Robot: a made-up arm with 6 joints. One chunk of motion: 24 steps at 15 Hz.
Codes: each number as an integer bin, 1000 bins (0 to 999) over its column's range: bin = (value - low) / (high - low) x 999, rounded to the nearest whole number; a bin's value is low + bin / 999 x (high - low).
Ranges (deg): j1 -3..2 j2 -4..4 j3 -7..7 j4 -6..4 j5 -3..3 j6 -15..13
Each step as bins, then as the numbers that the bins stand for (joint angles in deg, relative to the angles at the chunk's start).
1 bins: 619 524 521 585 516 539
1 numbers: 0.10 0.20 0.30 -0.14 0.10 0.11
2 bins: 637 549 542 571 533 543
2 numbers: 0.19 0.40 0.60 -0.28 0.20 0.22
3 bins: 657 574 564 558 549 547
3 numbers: 0.29 0.60 0.90 -0.41 0.30 0.33
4 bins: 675 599 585 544 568 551
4 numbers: 0.38 0.80 1.20 -0.55 0.41 0.44
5 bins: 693 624 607 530 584 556
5 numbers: 0.47 1.00 1.51 -0.69 0.51 0.58
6 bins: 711 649 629 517 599 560
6 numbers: 0.56 1.20 1.81 -0.82 0.60 0.70
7 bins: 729 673 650 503 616 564
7 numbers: 0.65 1.39 2.11 -0.96 0.70 0.81
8 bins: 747 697 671 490 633 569
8 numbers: 0.74 1.58 2.40 -1.10 0.80 0.95
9 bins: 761 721 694 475 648 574
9 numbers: 0.81 1.77 2.73 -1.25 0.89 1.09
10 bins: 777 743 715 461 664 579
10 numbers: 0.89 1.95 3.02 -1.39 0.99 1.23
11 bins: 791 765 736 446 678 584
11 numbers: 0.96 2.13 3.31 -1.54 1.07 1.37
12 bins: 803 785 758 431 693 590
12 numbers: 1.02 2.29 3.62 -1.69 1.16 1.54
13 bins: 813 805 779 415 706 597
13 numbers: 1.07 2.45 3.92 -1.85 1.24 1.73
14 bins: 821 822 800 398 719 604
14 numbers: 1.11 2.58 4.21 -2.02 1.32 1.93
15 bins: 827 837 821 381 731 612
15 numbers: 1.14 2.70 4.51 -2.19 1.39 2.15
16 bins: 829 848 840 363 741 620
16 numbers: 1.15 2.79 4.77 -2.37 1.45 2.38
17 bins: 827 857 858 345 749 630
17 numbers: 1.14 2.86 5.02 -2.55 1.50 2.66
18 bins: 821 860 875 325 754 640
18 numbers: 1.11 2.89 5.26 -2.75 1.53 2.94
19 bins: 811 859 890 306 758 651
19 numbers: 1.06 2.88 5.47 -2.94 1.55 3.25
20 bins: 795 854 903 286 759 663
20 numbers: 0.98 2.84 5.65 -3.14 1.56 3.58
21 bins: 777 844 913 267 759 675
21 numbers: 0.89 2.76 5.79 -3.33 1.56 3.92
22 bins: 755 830 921 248 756 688
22 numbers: 0.78 2.65 5.91 -3.52 1.54 4.28
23 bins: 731 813 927 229 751 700
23 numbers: 0.66 2.51 5.99 -3.71 1.51 4.62
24 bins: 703 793 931 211 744 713
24 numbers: 0.52 2.35 6.05 -3.89 1.47 4.98
